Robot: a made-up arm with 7 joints.
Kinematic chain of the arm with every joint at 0, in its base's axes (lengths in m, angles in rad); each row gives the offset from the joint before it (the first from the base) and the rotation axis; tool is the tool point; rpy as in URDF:
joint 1: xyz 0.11 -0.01 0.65 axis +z
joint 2: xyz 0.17 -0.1 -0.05 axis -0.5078 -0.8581 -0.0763
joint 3: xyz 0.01 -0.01 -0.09 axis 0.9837 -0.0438 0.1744
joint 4: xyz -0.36 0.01 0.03 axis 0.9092 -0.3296 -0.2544
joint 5: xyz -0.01 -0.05 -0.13 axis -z
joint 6: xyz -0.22 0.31 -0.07 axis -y
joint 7: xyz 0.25 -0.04 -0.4 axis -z
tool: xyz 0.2 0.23 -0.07 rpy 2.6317 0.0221 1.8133
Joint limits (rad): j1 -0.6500..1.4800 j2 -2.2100..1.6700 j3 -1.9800..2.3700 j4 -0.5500..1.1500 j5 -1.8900..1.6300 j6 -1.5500..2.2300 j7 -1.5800..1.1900
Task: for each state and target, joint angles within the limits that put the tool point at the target. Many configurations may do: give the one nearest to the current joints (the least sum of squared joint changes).
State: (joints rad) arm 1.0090 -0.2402 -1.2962 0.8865 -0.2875 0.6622 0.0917
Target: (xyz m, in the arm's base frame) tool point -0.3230 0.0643 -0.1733
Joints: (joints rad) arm 0.9841 -0.2471 -1.0967 0.9871 -0.6906 -0.0388 -0.2472
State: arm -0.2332 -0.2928 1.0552 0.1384 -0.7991 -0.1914 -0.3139
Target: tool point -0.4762 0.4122 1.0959
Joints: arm 0.0651 -0.4432 1.2555 0.1935 -0.8664 -0.1452 -0.3809
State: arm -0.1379 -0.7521 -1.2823 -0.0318 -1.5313 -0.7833 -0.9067
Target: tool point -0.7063 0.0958 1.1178
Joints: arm -0.3044 0.0512 -1.6789 -0.3018 -1.6844 -0.7732 -1.3225
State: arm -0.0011 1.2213 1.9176 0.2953 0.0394 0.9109 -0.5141
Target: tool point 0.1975 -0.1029 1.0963
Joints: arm 0.1585 0.3417 1.8651 0.6998 0.2734 0.3635 -0.4939
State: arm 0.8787 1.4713 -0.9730 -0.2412 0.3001 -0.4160 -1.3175
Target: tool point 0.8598 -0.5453 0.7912
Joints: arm 0.6961 1.6700 -1.2839 -0.2530 0.8224 0.0804 -1.0438
